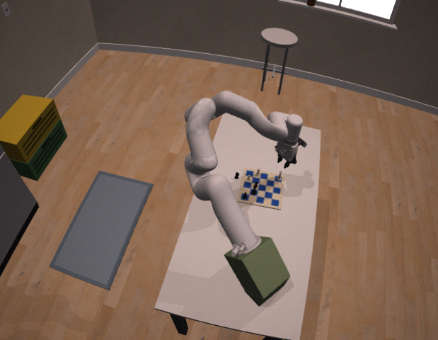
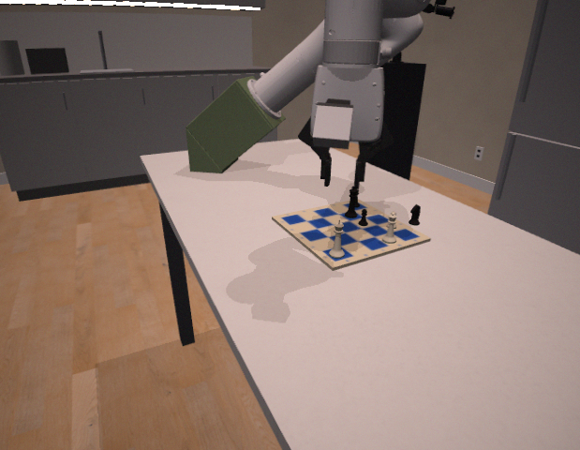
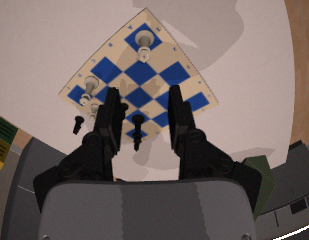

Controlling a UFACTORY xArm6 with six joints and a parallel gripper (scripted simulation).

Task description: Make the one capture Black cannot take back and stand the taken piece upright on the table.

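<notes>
The white piece lies 110 mm below my hand. The rest, counted from my hand: black pawn 130 mm below, 90 mm to the left, 90 mm behind; blue-and-tan chessboard 140 mm below, 90 mm behind, 60 mm to the left; tall black piece 140 mm behind, 110 mm below, 90 mm to the left.
</notes>
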